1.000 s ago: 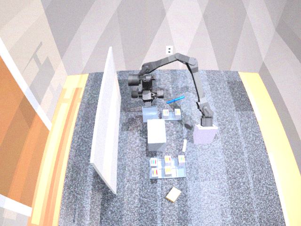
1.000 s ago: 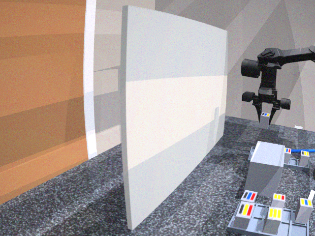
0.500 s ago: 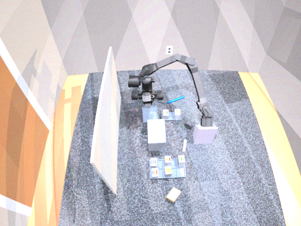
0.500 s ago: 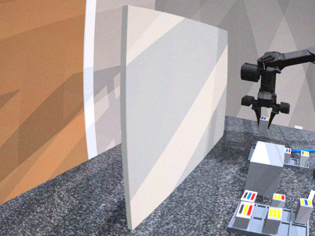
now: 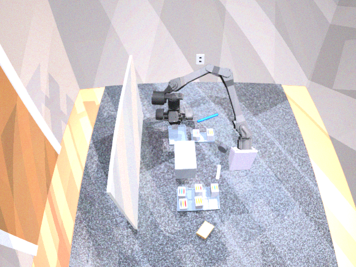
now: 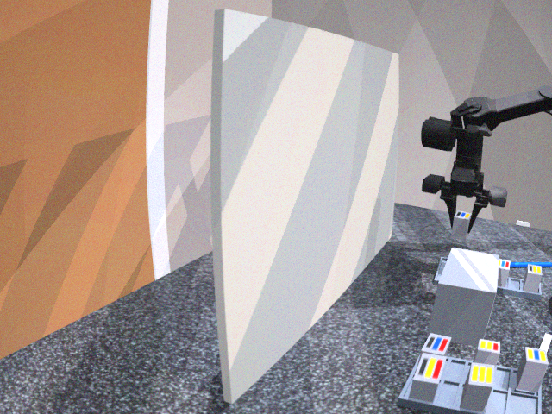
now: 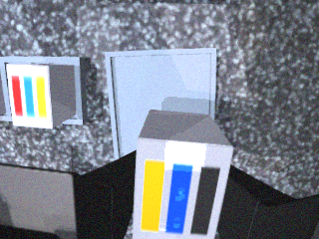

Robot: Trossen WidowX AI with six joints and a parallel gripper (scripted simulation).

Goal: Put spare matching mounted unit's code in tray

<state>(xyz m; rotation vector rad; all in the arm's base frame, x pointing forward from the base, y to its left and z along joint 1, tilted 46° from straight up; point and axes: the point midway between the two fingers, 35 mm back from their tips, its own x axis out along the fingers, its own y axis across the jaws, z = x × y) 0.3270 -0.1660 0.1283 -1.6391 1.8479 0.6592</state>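
My gripper tip is now 9 cm above the light blue tray and 1 cm past it. Round my gripper tip: rack: 15 cm behind, 9 cm below, 3 cm to the left; mounted unit: 20 cm to the left, 5 cm below, 4 cm behind; blue pen: 20 cm behind, 11 cm to the right, 9 cm below.
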